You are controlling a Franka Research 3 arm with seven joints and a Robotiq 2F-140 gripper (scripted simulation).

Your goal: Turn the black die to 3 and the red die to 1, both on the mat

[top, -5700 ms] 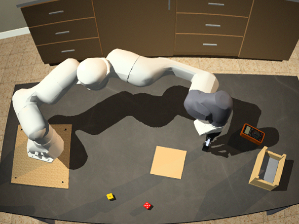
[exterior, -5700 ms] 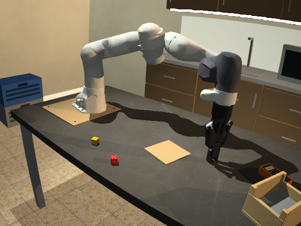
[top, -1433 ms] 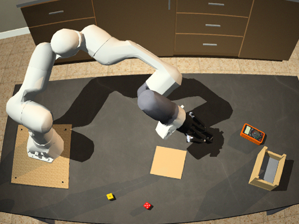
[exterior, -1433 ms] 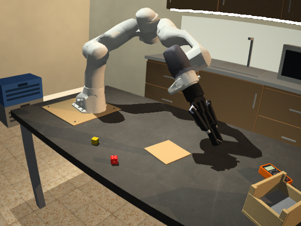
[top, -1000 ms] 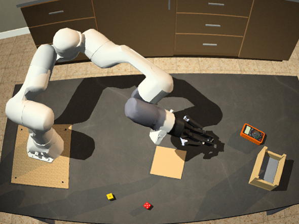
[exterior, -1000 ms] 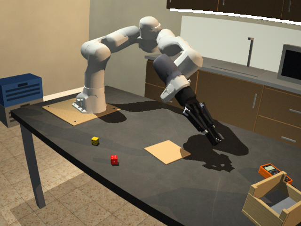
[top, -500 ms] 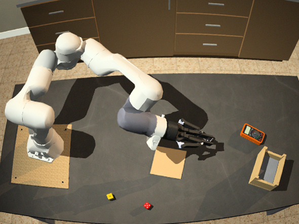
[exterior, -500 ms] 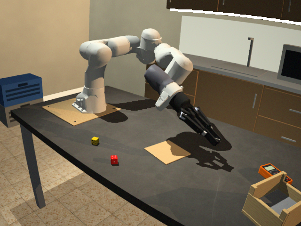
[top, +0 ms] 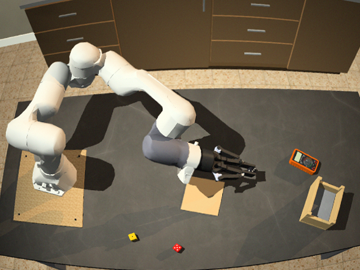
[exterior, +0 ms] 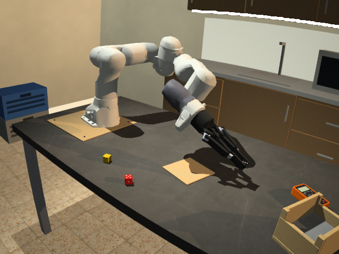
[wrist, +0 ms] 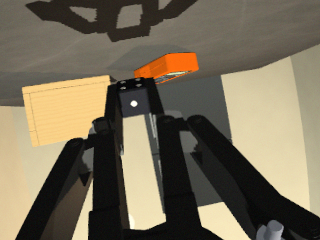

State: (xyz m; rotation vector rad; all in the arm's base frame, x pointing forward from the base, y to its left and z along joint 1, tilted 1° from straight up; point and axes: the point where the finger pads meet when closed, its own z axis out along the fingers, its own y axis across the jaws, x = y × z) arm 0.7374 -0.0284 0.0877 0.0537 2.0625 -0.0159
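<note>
My gripper is now 16 cm past the tan mat, 8 cm above it and 6 cm to the left of it. Round my hand: black die: 2 cm ahead, 1 cm below; then wooden box: 32 cm ahead, 17 cm to the right, 4 cm below; then orange multimeter: 27 cm ahead, 7 cm below, 4 cm to the left.
</note>
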